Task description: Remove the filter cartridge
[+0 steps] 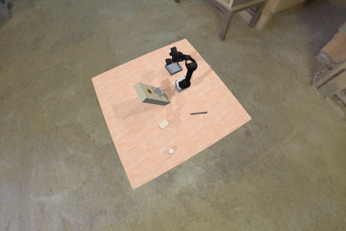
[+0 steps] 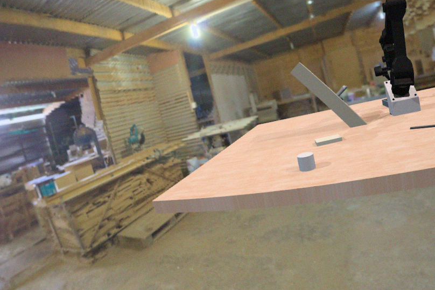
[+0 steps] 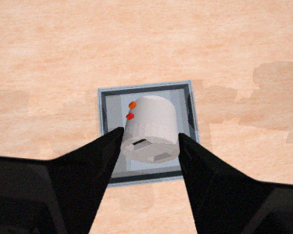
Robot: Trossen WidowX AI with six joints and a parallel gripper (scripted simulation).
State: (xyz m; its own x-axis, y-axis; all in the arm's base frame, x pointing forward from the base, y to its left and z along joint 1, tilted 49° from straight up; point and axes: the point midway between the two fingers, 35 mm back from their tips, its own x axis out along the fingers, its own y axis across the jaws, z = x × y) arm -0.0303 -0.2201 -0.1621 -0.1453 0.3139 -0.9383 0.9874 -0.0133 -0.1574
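Right now my gripper tip is right at the round filter cartridge. The rest, counted from my gripper tip: flat beige block (57 cm to the left, 37 cm ahead, 11 cm below); beige service panel (35 cm ahead, 31 cm to the left, 3 cm above); grey tray (11 cm below).
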